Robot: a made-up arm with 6 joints. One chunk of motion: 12 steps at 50 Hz.
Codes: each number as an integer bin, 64 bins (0 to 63) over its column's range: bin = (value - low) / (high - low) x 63, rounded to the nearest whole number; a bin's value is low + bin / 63 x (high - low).
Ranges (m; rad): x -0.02..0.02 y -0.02..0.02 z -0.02..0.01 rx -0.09..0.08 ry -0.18..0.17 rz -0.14..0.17
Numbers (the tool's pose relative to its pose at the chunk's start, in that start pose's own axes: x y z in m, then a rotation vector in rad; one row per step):
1: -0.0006 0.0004 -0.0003 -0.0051 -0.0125 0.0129
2: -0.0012 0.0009 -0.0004 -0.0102 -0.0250 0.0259
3: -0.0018 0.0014 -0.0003 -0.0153 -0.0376 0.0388
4: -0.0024 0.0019 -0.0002 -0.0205 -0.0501 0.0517
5: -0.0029 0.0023 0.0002 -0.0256 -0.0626 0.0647
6: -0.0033 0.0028 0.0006 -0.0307 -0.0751 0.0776
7: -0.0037 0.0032 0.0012 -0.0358 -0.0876 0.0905
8: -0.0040 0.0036 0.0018 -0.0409 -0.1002 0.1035
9: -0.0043 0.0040 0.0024 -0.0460 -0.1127 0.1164
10: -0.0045 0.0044 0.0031 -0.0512 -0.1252 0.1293
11: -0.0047 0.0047 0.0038 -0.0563 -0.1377 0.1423
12: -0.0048 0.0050 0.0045 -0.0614 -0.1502 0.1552
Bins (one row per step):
1: 31 32 41 31 30 31
2: 30 33 41 30 28 34
3: 29 34 41 28 26 36
4: 28 34 42 26 23 39
5: 27 35 42 24 21 42
6: 26 36 43 22 19 44
7: 26 37 45 20 17 47
8: 25 37 46 18 14 49
9: 25 38 47 16 12 52
10: 24 38 49 14 10 55
11: 24 39 50 12 8 57
12: 24 39 51 11 5 60

